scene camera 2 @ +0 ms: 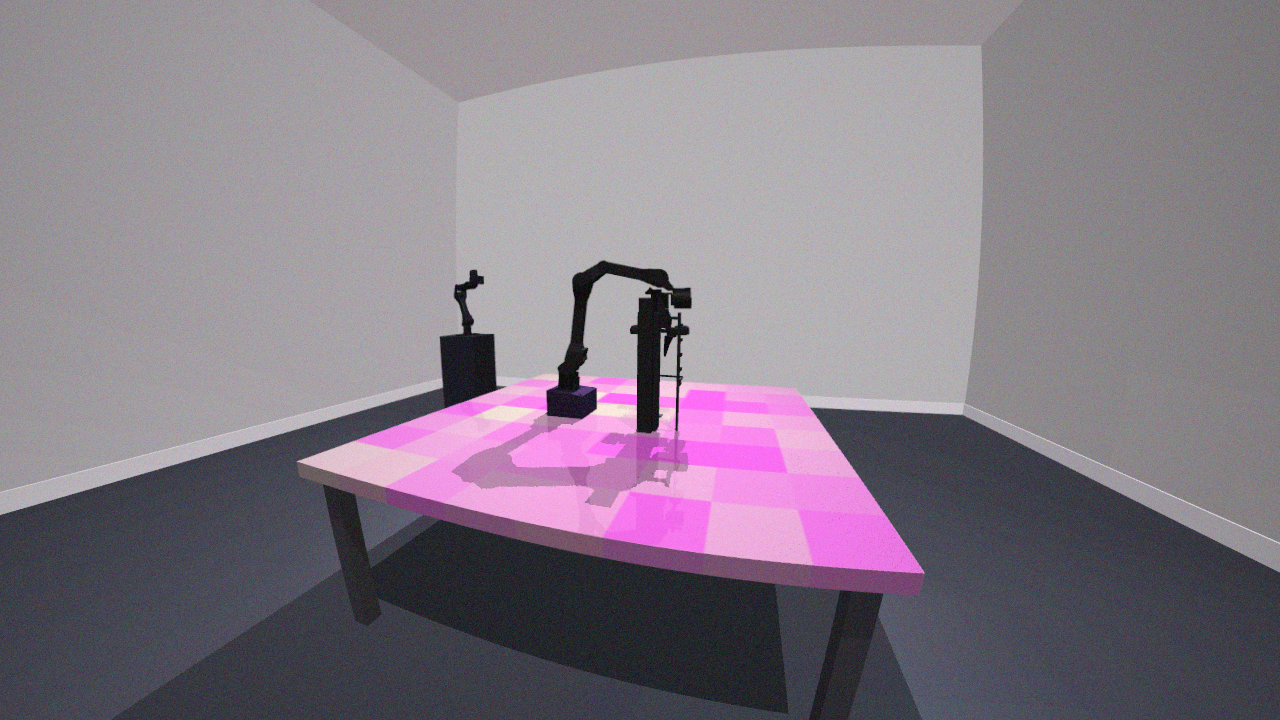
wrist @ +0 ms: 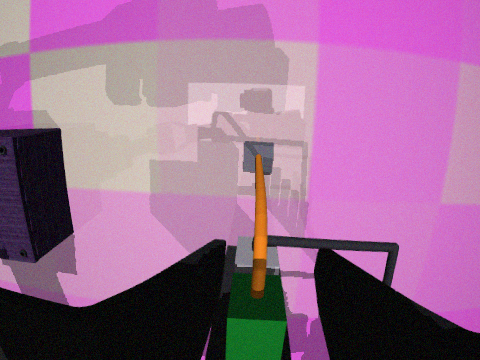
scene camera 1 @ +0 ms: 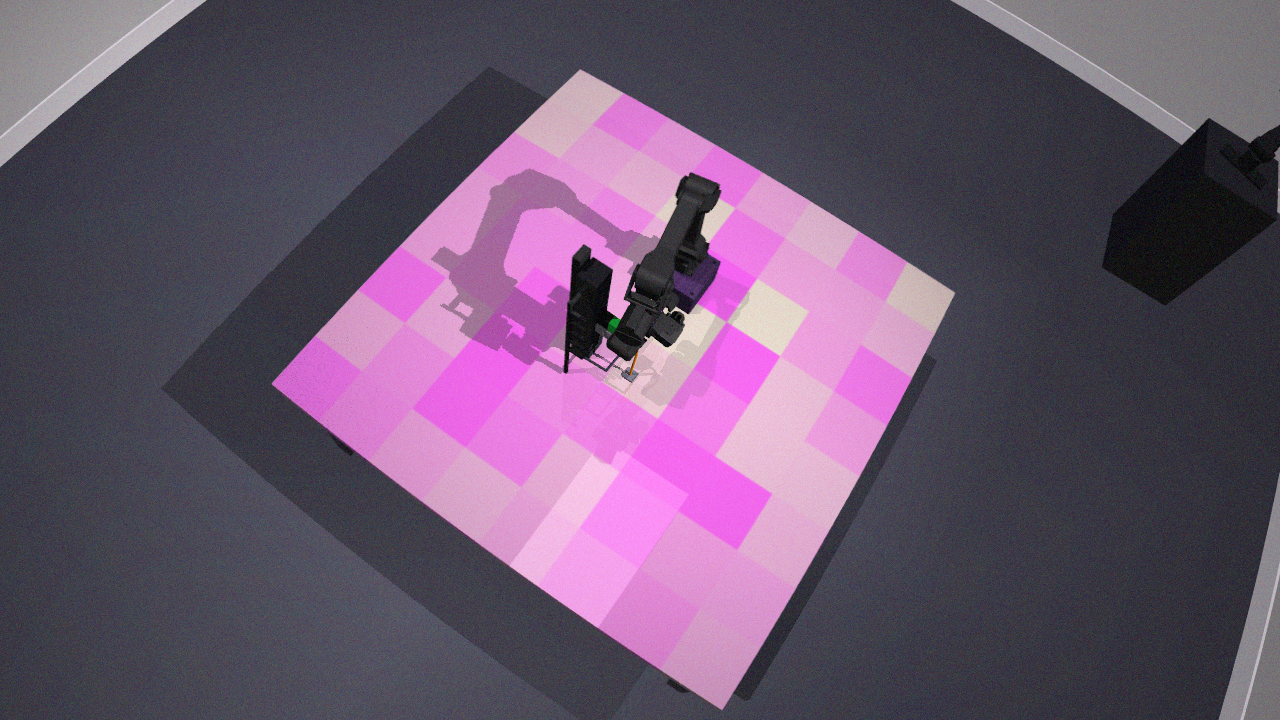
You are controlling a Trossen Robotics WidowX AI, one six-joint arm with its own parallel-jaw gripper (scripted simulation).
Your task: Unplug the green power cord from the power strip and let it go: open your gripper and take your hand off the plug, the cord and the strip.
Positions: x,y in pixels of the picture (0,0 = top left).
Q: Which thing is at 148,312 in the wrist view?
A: My gripper.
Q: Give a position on a black power strip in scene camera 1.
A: At 585,275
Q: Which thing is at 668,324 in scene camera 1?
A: My gripper.
